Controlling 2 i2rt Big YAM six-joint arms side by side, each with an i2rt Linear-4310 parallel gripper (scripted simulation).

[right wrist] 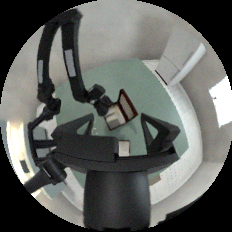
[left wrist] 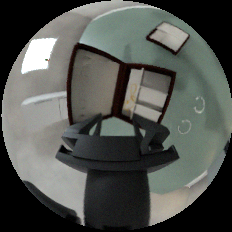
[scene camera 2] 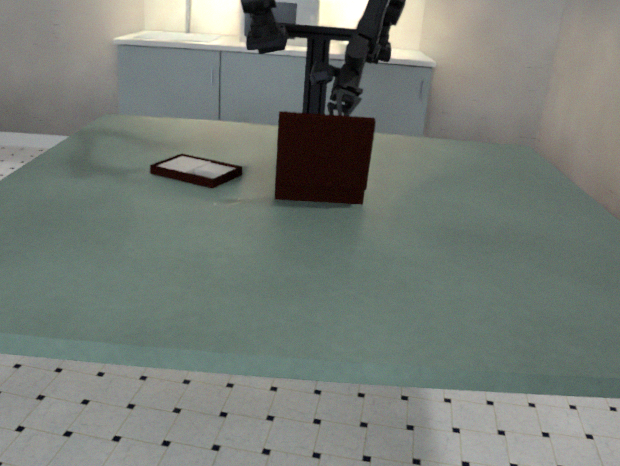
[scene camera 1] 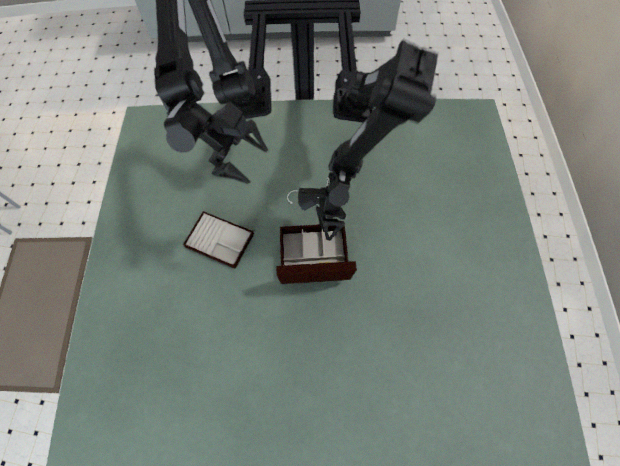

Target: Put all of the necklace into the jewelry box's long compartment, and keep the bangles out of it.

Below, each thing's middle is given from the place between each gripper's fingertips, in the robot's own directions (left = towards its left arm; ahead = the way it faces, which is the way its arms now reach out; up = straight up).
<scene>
Right now my left hand is 8 cm above the jewelry box (scene camera 2: 321,158), 4 cm to the left of it and 2 cm short of it. The rest, counted from my left hand: shallow tray (scene camera 1: 211,236) 39 cm to the right, 19 cm below, 4 cm behind.
The jewelry box is 44 cm below my right hand (scene camera 1: 258,166), 14 cm to the left of it and 2 cm ahead of it. Also, from my right hand: shallow tray (55 cm below, 22 cm to the right, 4 cm behind).
</scene>
